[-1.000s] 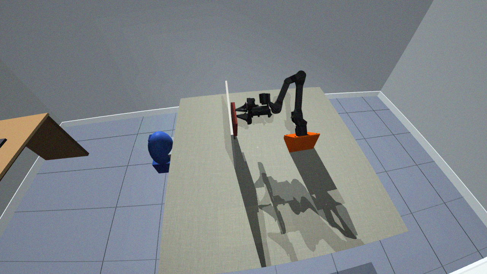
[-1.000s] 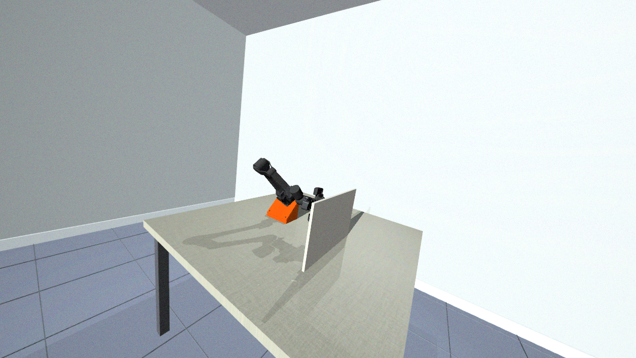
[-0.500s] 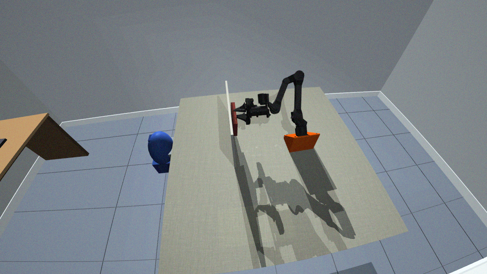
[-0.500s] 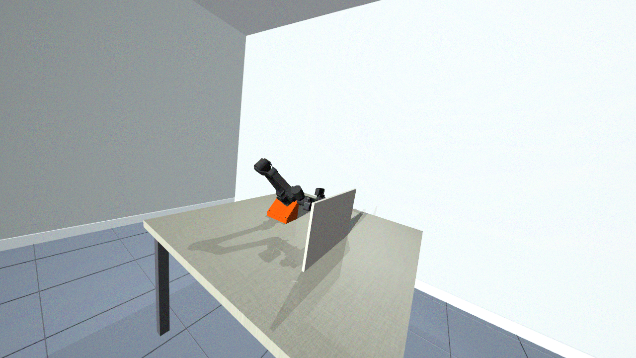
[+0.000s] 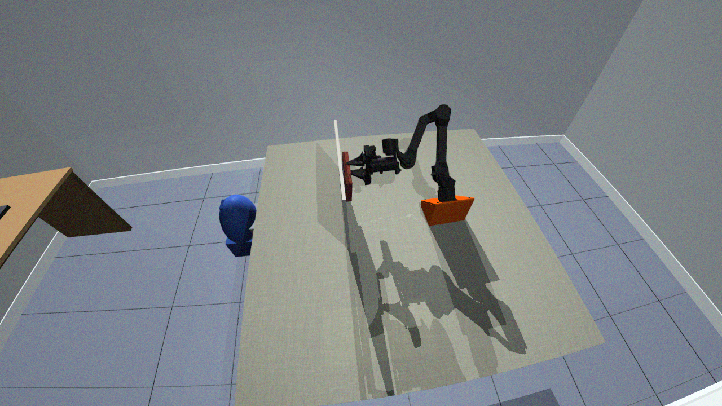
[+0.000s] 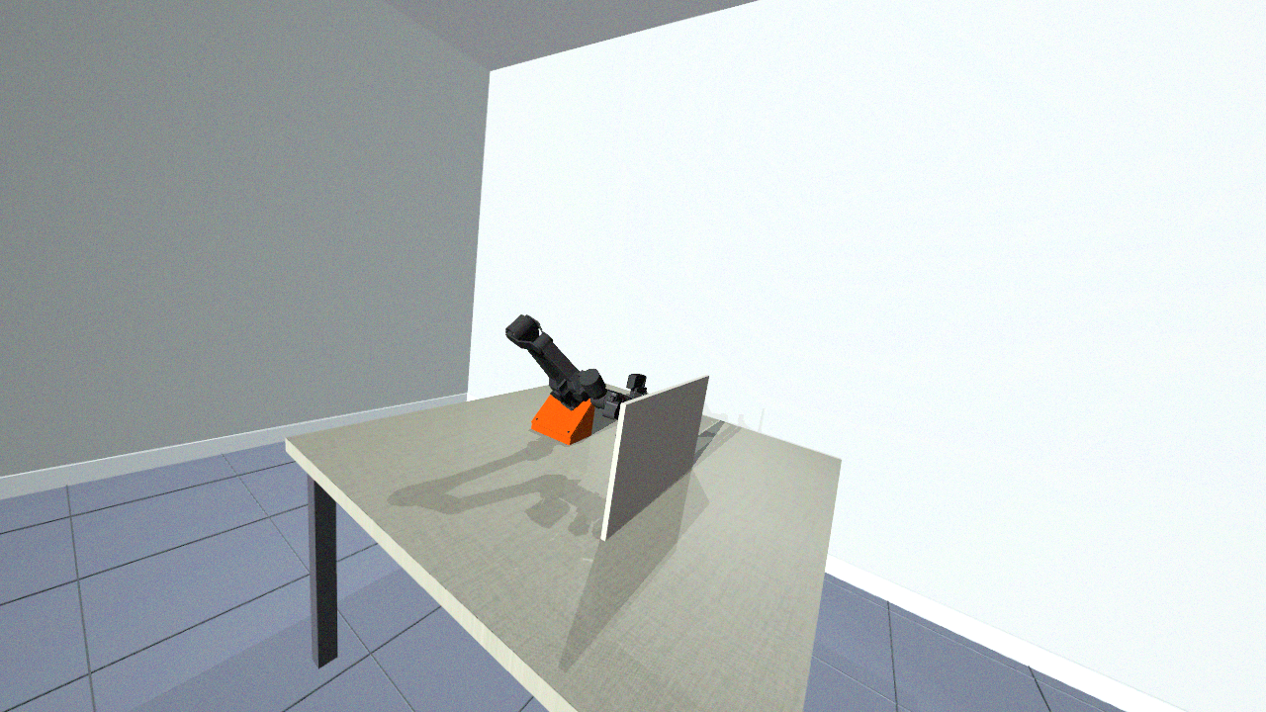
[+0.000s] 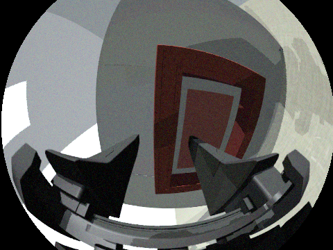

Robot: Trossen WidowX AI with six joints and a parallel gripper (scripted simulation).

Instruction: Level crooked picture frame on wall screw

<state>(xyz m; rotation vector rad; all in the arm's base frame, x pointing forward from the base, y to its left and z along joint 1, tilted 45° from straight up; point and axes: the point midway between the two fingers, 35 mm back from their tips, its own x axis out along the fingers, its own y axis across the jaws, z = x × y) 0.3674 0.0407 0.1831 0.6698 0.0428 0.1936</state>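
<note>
Right now my gripper tip is 50 mm above the dark red picture frame and 10 mm short of it. From my gripper tip the other things lie so: white wall panel 60 mm below, 20 mm ahead, 10 mm to the left.
</note>
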